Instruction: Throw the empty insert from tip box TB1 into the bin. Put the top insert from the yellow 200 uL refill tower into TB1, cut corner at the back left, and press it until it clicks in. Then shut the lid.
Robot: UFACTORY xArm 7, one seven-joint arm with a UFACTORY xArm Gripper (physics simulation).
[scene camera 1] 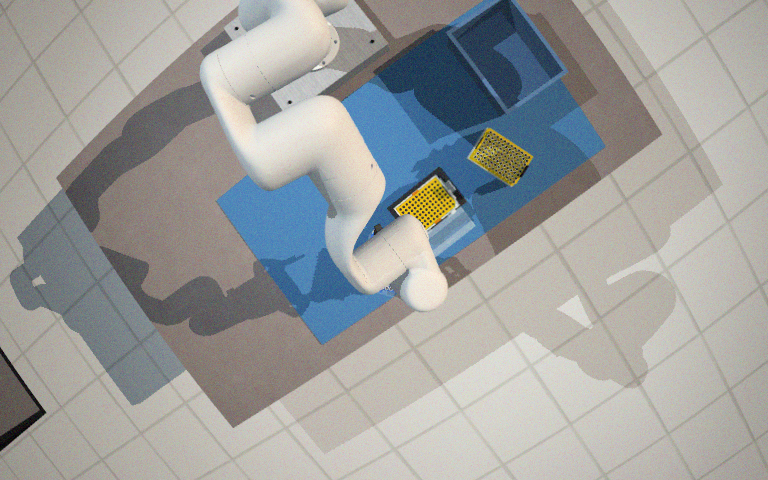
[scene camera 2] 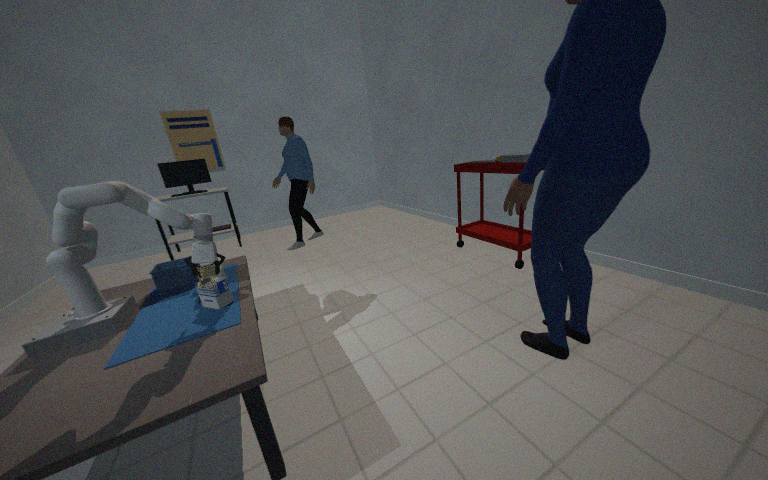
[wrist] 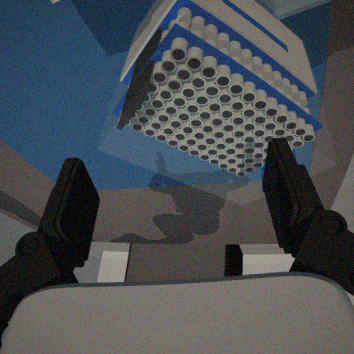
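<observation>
TB1 (scene camera 1: 459, 195) has a dark and white body with its clear lid (scene camera 1: 454, 232) folded open. A yellow insert (scene camera 1: 428, 200) with dark holes sits in it. The yellow refill tower (scene camera 1: 500, 157) stands to its upper right. My gripper (scene camera 2: 208, 271) (wrist: 175, 169) is open with nothing between the fingers. It is near and above the blue-and-white refill tower (scene camera 2: 214, 296) (wrist: 220, 105), which lies mostly ahead of the fingers in the wrist view. In scene camera 1 the arm hides the gripper and most of that tower. The bin (scene camera 1: 535, 93) (scene camera 2: 171, 275) is open-topped.
The boxes and bin are on a blue mat (scene camera 1: 271, 220) (scene camera 2: 164, 333) on the brown table (scene camera 1: 226, 373). The arm's wrist hangs over TB1's lower left edge in scene camera 1. A person in dark blue (scene camera 2: 600, 130) stands by a red cart (scene camera 2: 492, 168); another person (scene camera 2: 297, 161) is farther back.
</observation>
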